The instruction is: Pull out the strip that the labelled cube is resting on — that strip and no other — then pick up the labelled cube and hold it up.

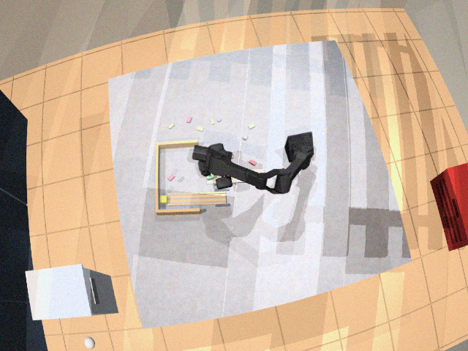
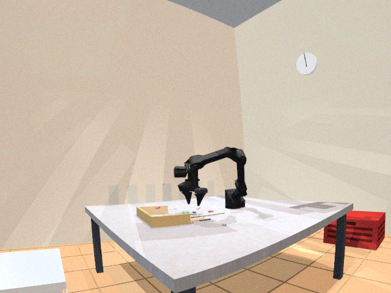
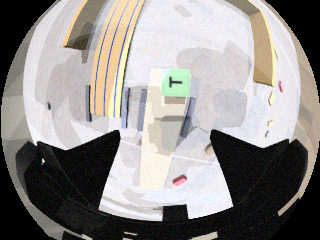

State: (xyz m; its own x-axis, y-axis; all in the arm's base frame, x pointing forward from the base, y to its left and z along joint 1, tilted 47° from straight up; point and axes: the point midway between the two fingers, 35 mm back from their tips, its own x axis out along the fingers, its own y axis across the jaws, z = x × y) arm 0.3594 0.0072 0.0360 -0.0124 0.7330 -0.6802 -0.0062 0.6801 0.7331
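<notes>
Now: the labelled cube 5 cm ahead of my gripper tip, 4 cm below it and 1 cm to the right of it. From my gripper tip the other things lie so: pale strip 6 cm below, 6 cm behind, 1 cm to the left.
</notes>
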